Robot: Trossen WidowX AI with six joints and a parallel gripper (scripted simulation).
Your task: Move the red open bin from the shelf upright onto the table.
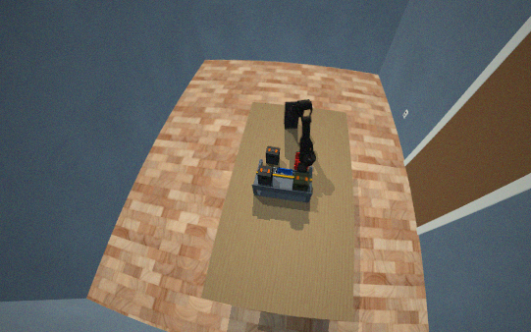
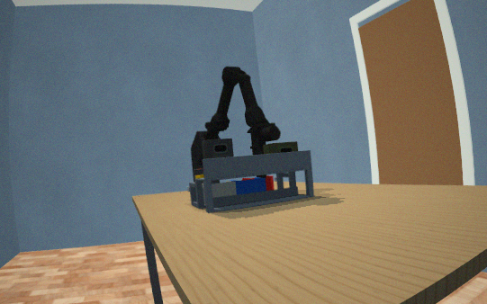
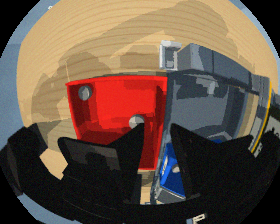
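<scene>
Now: the red bin 60 mm behind my hand, 10 mm to the right of it and 50 mm below it. Also, from my hand: blue bin (120 mm ahead, 90 mm to the right, 50 mm below); then grey bin (140 mm ahead, 200 mm to the right, 50 mm below).
</scene>
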